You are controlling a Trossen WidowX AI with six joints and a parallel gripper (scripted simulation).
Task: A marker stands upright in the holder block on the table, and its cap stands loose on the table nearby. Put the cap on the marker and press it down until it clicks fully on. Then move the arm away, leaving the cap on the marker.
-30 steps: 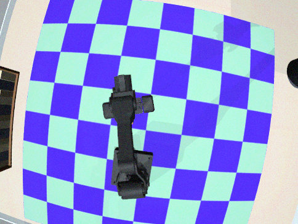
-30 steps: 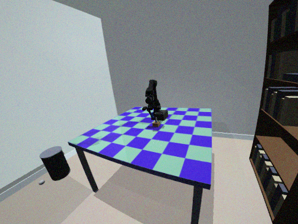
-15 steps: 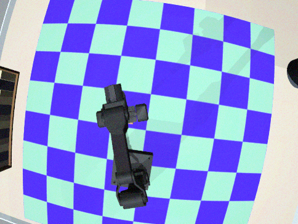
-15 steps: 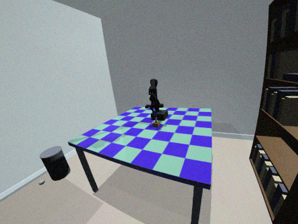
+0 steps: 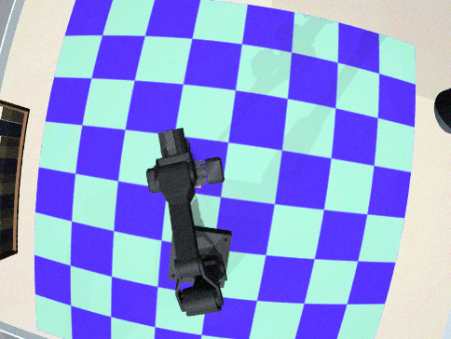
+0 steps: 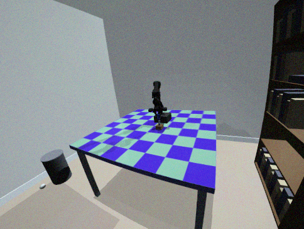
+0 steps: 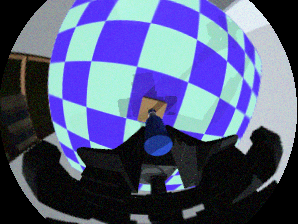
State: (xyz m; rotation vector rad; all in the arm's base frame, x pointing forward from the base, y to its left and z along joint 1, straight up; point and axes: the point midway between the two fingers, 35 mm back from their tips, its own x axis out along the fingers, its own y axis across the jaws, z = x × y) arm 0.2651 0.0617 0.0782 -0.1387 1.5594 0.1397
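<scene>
The blue marker cap is 1 cm above my gripper tip. The rest, counted from my gripper tip: holder block 11 cm below.
</scene>
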